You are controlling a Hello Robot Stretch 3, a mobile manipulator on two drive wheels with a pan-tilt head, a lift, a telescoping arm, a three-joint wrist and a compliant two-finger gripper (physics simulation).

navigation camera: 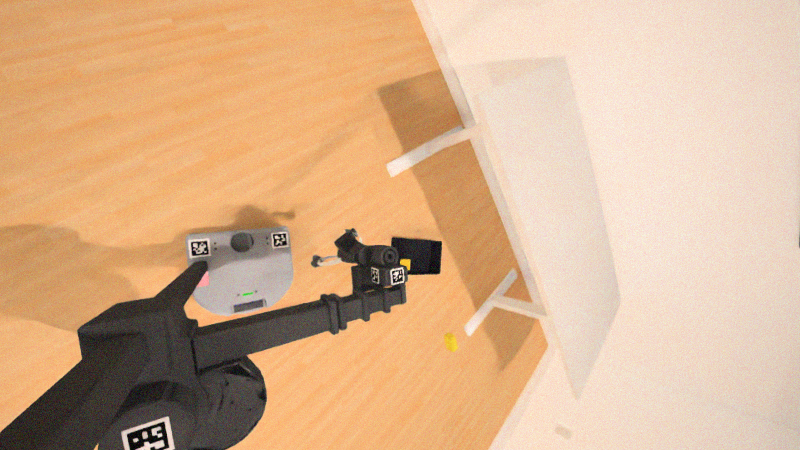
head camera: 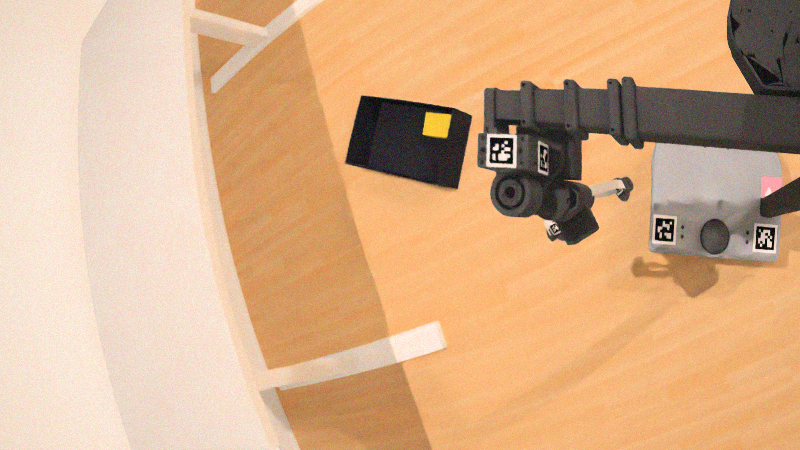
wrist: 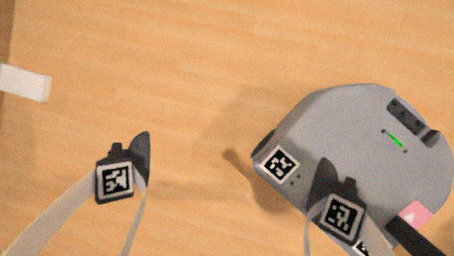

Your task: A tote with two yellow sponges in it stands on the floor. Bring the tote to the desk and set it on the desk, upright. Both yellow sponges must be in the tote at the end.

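Frame: origin at the robot's base, x ahead, y left, z up, level; centimetres.
Seen in the pictures: gripper, fingertip midpoint: (navigation camera: 332,246) (head camera: 592,209) (wrist: 231,163); robot's base at its link origin: (navigation camera: 241,241) (head camera: 712,234) (wrist: 308,180).
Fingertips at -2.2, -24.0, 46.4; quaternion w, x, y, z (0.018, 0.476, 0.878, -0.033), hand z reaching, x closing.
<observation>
Pixels of each thing's middle, then the offset from my fingertips to it, as dx, dy, dz. "pt": a spot on its surface instead. Level surfaces: height alone.
- black tote at the middle of its body: (head camera: 407,138) (navigation camera: 416,256) -16.5, -63.3, -41.4
- desk at its surface level: dz +25.7
- second yellow sponge at the middle of its body: (navigation camera: 450,342) -78.5, -88.2, -43.2
- white desk leg at a spot on its surface: (navigation camera: 430,151) pt +46.1, -79.5, -41.3
The black tote (head camera: 400,148) (navigation camera: 426,257) stands upright on the floor in front of the desk (head camera: 139,223) (navigation camera: 553,167), its open top facing up. One yellow sponge (head camera: 436,124) (navigation camera: 405,263) lies inside it, at the end away from the desk. A second yellow sponge (navigation camera: 450,341) lies outside the tote on the floor, near a desk leg in the navigation view. My gripper (head camera: 590,209) (navigation camera: 333,246) (wrist: 231,163) is open, with nothing between its wide-set fingers. It hangs between the tote and my base, apart from the tote. The tote does not show in the wrist view.
My grey base (head camera: 707,179) (navigation camera: 240,274) (wrist: 360,125) is on the side of the tote away from the desk. One white desk leg (head camera: 358,361) (navigation camera: 430,151) (wrist: 25,82) reaches out along the floor; another desk leg (head camera: 240,64) (navigation camera: 492,302) stands near the loose sponge. A wall is behind the desk.
</observation>
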